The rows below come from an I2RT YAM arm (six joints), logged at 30 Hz.
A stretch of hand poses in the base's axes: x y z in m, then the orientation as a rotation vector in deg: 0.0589, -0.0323, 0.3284, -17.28, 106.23, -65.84; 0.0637, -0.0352, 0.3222, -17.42, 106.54, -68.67; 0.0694, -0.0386, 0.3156, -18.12, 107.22, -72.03; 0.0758, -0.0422, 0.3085, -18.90, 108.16, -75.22; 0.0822, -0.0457, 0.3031, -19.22, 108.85, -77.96; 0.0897, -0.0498, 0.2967, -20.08, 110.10, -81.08; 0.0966, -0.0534, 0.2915, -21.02, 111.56, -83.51; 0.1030, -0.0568, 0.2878, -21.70, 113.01, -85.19; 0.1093, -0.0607, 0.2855, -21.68, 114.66, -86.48
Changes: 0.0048, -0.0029, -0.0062, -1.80, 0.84, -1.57; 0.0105, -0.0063, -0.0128, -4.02, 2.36, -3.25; 0.0169, -0.0099, -0.0199, -6.05, 4.13, -4.90; 0.0233, -0.0134, -0.0253, -7.68, 5.42, -6.48; 0.0308, -0.0175, -0.0317, -9.54, 7.50, -8.17; 0.0377, -0.0211, -0.0369, -10.92, 9.65, -9.52; 0.0441, -0.0245, -0.0406, -11.73, 11.50, -10.60; 0.0504, -0.0284, -0.0429, -11.99, 13.11, -11.91
